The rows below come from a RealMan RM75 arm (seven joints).
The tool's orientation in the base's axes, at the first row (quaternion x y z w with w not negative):
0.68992 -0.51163 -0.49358 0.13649
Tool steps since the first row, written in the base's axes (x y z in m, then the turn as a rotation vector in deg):
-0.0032 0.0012 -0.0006 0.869 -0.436 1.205
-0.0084 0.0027 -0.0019 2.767 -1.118 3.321
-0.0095 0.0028 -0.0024 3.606 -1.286 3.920
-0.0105 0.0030 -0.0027 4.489 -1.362 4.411
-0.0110 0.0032 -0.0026 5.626 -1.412 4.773
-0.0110 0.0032 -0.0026 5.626 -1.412 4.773
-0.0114 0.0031 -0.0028 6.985 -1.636 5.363
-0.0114 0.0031 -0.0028 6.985 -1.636 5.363
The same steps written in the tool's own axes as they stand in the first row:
-0.0006 0.0009 0.0033 -0.295 0.531 -1.424
-0.0012 0.0023 0.0087 -0.888 1.213 -4.204
-0.0010 0.0025 0.0098 -1.080 1.223 -5.231
-0.0009 0.0028 0.0109 -1.291 1.093 -6.213
-0.0012 0.0031 0.0113 -1.458 0.716 -7.334
-0.0012 0.0031 0.0113 -1.458 0.716 -7.334
-0.0010 0.0032 0.0117 -1.603 0.447 -8.801
-0.0010 0.0032 0.0117 -1.603 0.447 -8.801

